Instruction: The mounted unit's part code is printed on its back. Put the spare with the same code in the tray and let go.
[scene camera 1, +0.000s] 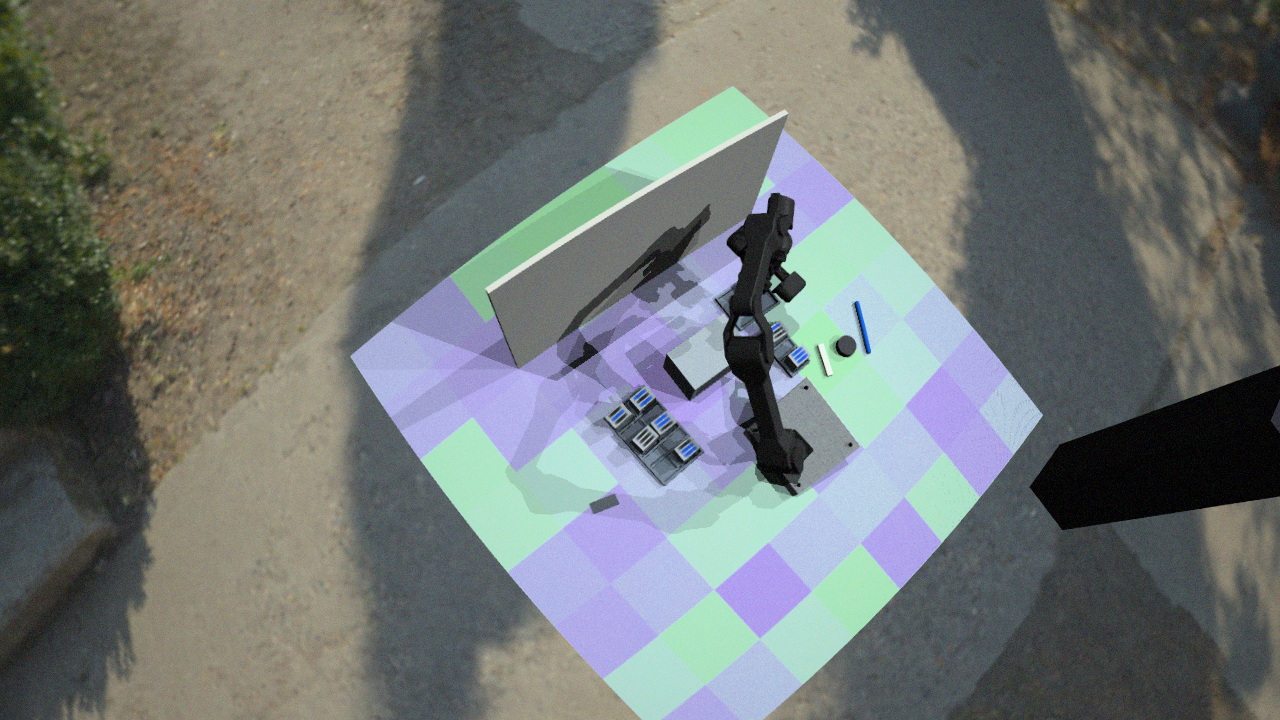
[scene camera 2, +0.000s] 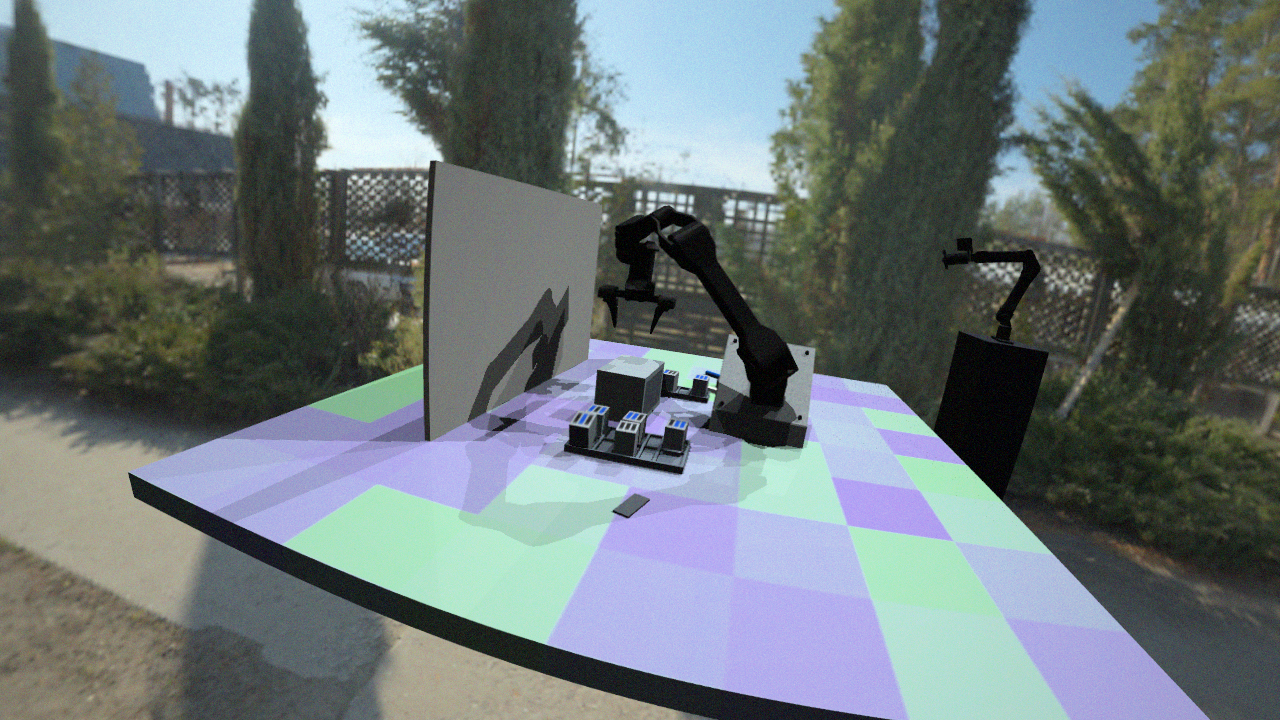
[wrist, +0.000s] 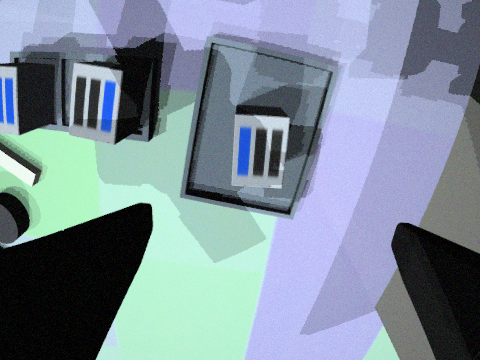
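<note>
Open and holding nothing, my gripper shows in scene camera 2 (scene camera 2: 632, 330), and my gripper (scene camera 1: 758, 277) shows in scene camera 1 as well, and so does my gripper (wrist: 277, 226) in the wrist view. There is a grey mounted unit (scene camera 2: 628, 383), (scene camera 1: 694, 365). A grey panel (scene camera 2: 509, 276), (scene camera 1: 537, 304) is here too. As for a spare block (wrist: 260, 143), scene camera 2 does not show the spare block, hidden by the grey mounted unit.
</note>
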